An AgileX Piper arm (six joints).
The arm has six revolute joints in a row. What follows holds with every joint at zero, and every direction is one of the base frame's.
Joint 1 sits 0.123 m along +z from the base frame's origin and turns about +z.
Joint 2 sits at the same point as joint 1 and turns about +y.
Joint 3 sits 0.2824 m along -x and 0.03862 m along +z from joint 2 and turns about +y.
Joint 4 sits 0.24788 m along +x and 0.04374 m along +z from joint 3 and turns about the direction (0.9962, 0, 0.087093).
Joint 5 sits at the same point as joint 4 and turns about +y.
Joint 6 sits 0.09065 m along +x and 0.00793 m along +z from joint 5 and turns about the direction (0.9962, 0, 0.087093).
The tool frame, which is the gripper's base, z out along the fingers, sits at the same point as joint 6; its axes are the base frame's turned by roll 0, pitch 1.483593 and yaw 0 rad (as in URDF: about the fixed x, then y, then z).
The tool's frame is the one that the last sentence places.
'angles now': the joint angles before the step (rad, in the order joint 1, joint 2, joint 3, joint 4, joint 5, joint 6). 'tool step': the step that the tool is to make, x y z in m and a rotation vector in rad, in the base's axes. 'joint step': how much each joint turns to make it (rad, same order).
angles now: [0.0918 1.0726 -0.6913 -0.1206 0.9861 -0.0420]
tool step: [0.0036 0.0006 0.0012 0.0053 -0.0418 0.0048]
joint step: [0.0001 -0.0001 0.0000 -0.0001 -0.0422 0.0002]
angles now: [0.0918 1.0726 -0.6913 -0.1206 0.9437 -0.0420]
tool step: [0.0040 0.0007 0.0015 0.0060 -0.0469 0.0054]
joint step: [0.0001 0.0000 0.0000 -0.0001 -0.0475 0.0002]
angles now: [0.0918 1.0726 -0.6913 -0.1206 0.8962 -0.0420]
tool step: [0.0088 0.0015 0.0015 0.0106 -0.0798 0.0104]
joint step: [0.0002 0.0101 0.0000 -0.0002 -0.0912 0.0004]
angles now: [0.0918 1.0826 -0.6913 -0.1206 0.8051 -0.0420]
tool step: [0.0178 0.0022 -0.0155 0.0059 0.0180 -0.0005]
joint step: [-0.0002 0.0938 0.0000 0.0000 -0.0761 0.0099]
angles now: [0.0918 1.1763 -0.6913 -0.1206 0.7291 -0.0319]
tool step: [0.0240 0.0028 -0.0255 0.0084 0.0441 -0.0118]
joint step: [0.0000 0.1438 -0.0096 -0.0033 -0.0899 0.0254]
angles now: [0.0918 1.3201 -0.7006 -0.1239 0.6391 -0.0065]
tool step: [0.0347 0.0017 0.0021 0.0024 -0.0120 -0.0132]
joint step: [-0.0049 0.1191 -0.1182 -0.0057 -0.0121 0.0137]
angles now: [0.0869 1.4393 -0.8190 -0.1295 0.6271 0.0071]
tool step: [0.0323 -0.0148 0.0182 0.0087 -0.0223 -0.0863]
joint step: [-0.0577 0.0781 -0.1576 0.0016 0.0590 0.0234]
